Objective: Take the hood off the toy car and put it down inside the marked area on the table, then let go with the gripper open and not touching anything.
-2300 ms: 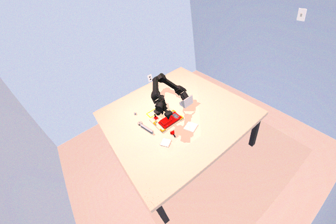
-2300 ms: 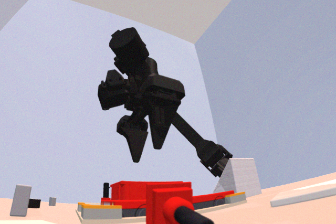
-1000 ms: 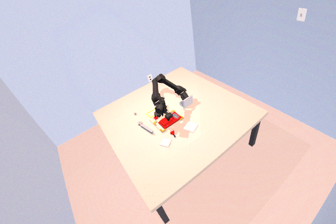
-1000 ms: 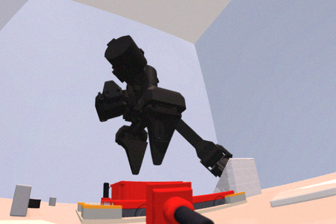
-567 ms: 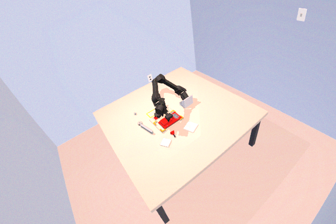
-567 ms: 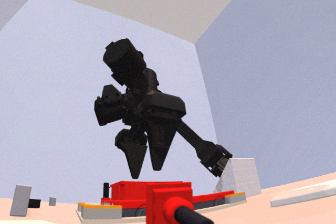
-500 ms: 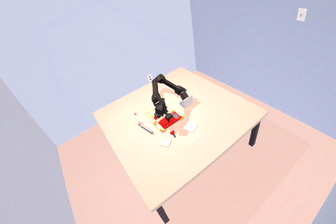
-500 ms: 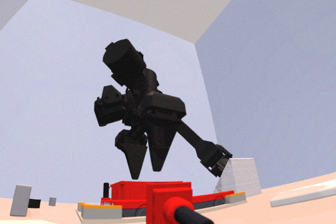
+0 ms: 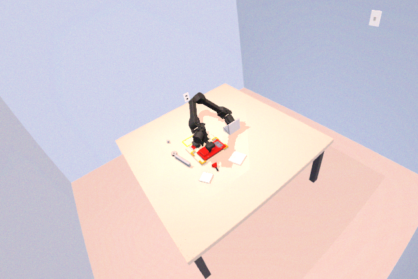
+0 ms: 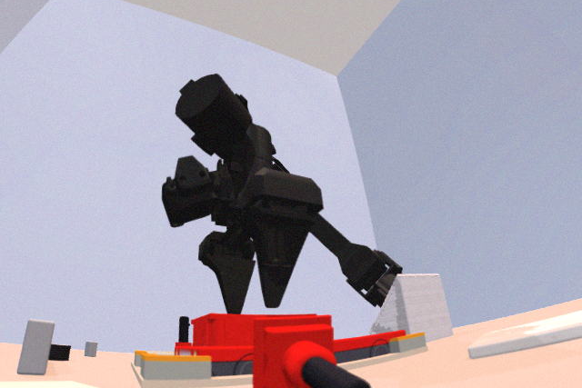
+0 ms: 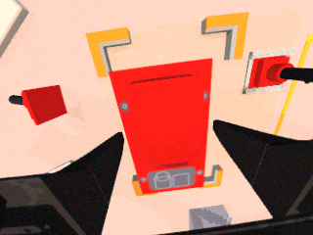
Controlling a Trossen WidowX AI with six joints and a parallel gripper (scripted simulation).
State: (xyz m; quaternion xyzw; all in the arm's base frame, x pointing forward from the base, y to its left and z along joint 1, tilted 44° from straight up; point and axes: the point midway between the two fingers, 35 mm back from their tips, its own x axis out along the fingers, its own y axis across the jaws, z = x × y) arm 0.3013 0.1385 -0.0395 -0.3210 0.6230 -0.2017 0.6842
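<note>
My gripper tip is 10 mm above the hood. From my gripper tip the other things lie so: grey tool (190 mm ahead, 40 mm to the right, 40 mm below).
</note>
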